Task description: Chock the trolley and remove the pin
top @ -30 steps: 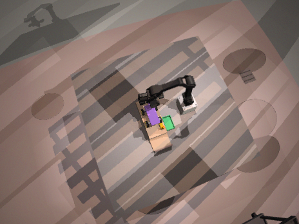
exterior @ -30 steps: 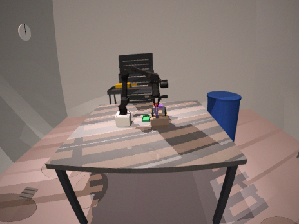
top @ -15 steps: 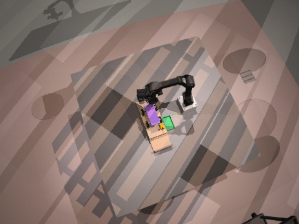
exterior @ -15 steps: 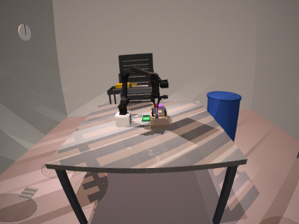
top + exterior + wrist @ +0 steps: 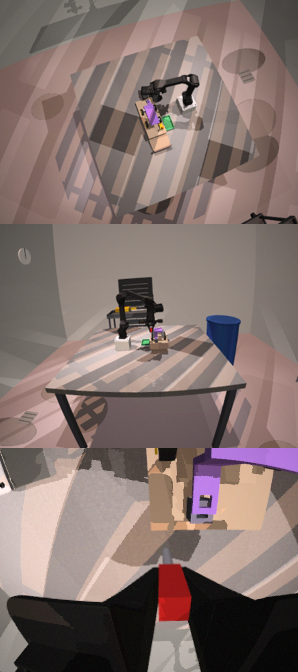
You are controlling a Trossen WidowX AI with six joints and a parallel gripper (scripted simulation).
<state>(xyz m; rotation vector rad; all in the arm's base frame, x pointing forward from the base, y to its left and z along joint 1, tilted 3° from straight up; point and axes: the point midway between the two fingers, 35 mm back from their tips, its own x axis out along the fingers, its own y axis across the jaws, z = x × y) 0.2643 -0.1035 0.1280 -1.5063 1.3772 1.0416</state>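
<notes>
Now: the green tray 210 mm to the left of my gripper tip, 190 mm below it and 80 mm behind it. From my gripper tip the other things lie so: red-headed stop pin (right at my gripper tip); then purple trolley (150 mm to the left, 70 mm below, 50 mm ahead); then tan ramp (140 mm to the left, 130 mm below, 50 mm ahead).
</notes>
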